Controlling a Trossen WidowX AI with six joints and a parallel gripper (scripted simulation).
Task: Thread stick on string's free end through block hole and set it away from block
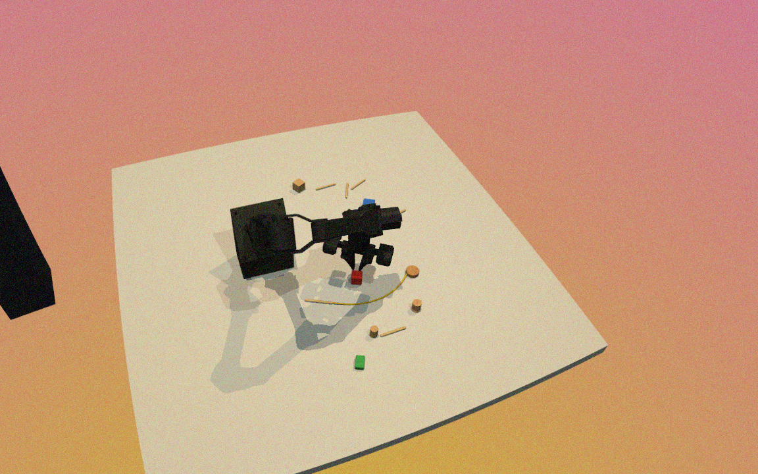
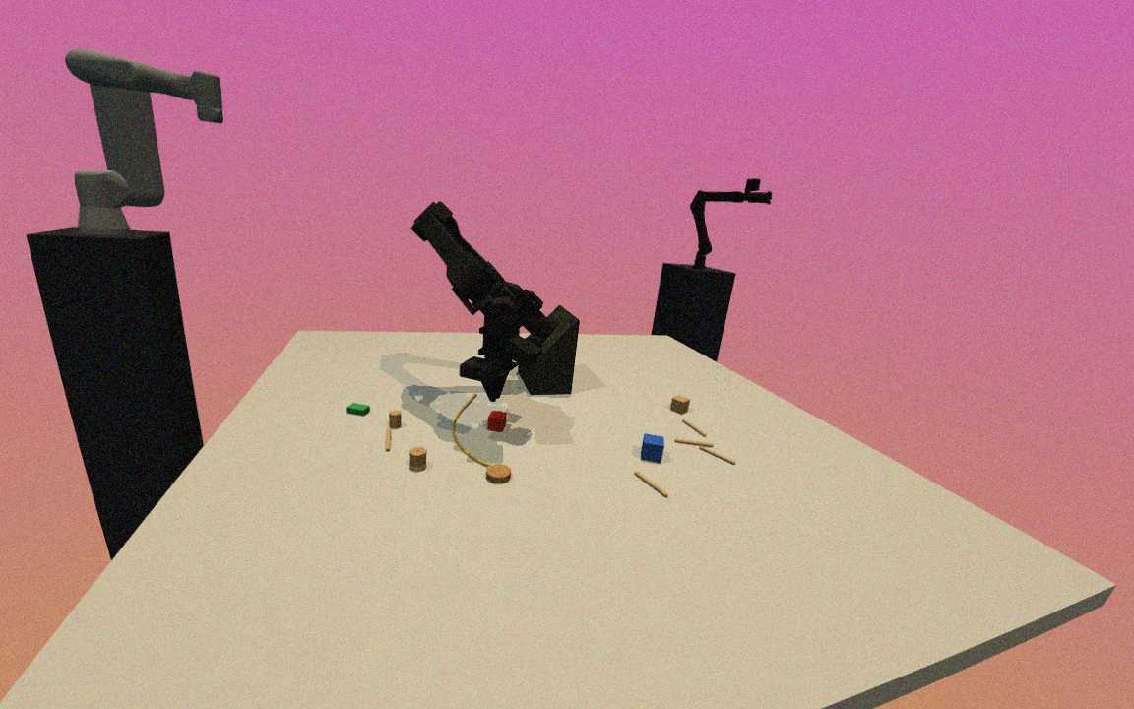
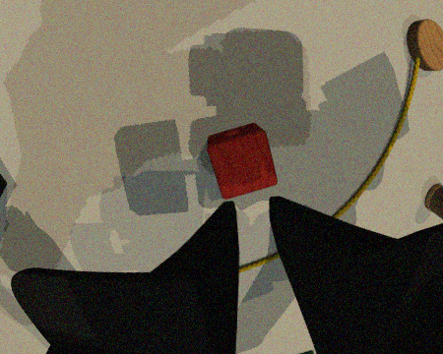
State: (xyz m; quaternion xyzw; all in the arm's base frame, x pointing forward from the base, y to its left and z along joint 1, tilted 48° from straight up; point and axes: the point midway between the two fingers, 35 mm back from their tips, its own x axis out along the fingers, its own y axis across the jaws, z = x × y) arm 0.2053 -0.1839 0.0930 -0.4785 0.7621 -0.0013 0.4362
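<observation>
My gripper tip is 1 cm short of the red cube, 1 cm to the right of it and 4 cm above it. From my gripper tip the other things lie so: green block (12 cm behind, 24 cm to the right, 5 cm below); then wooden cylinder (11 cm ahead, 16 cm to the right, 4 cm below); then round wooden button (17 cm ahead, 4 cm to the right, 5 cm below).
</observation>
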